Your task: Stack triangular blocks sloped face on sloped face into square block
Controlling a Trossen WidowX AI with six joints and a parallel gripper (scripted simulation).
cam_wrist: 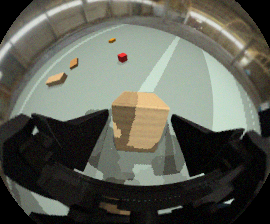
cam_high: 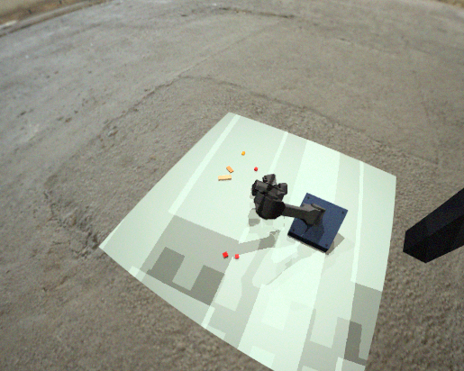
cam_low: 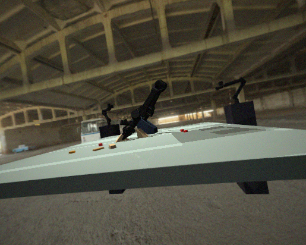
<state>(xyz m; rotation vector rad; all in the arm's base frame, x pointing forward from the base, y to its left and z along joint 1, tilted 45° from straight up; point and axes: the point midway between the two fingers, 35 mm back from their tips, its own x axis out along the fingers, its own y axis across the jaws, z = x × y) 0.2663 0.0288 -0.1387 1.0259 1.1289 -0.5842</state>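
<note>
My gripper tip is now 1 cm below the tan triangular block.
</note>
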